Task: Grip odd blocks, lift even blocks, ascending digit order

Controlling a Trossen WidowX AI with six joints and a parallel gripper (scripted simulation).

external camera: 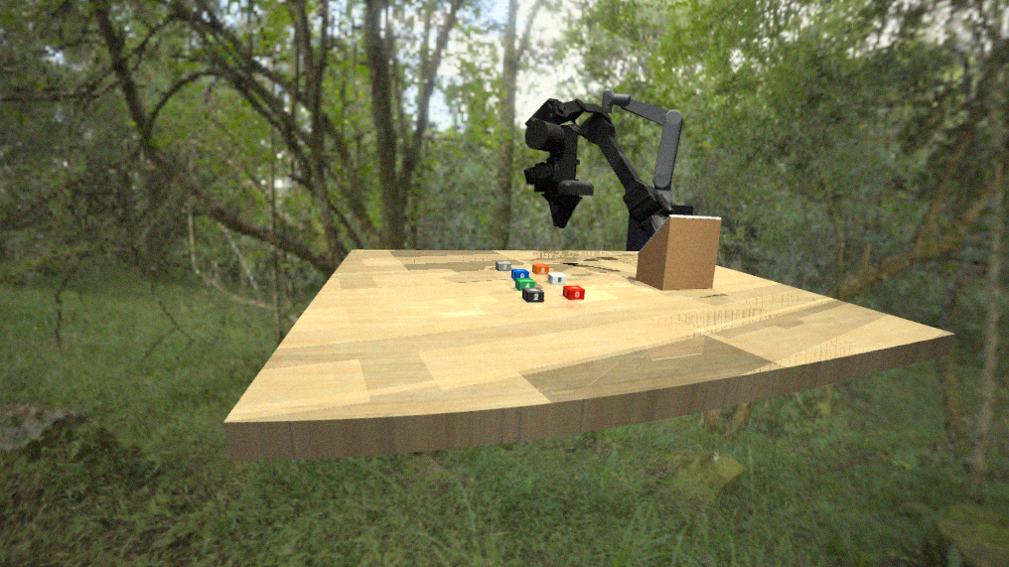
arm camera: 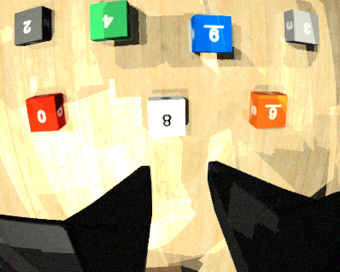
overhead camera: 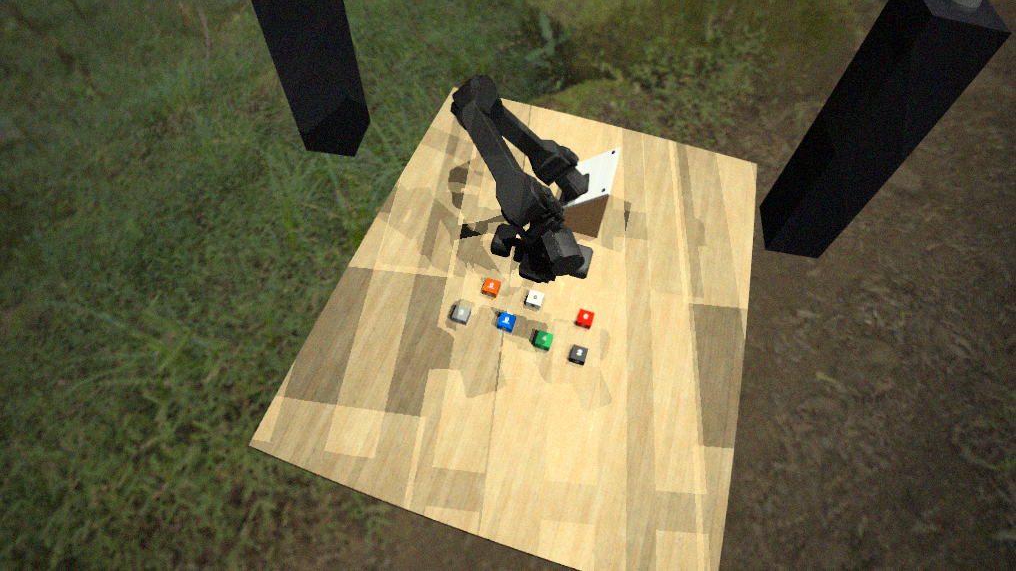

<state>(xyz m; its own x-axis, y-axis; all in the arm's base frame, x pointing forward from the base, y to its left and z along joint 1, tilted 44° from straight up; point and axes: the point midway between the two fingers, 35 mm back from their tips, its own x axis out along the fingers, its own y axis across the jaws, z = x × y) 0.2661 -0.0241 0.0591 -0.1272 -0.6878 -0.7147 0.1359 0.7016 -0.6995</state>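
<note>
The blue block lies 11 cm below my gripper tip, 6 cm ahead of it and 5 cm to the right of it. Also, from my gripper tip: white block (11 cm below); then green block (11 cm below, 9 cm ahead, 3 cm to the left); then orange block (11 cm below, 10 cm to the right, 1 cm behind).
</note>
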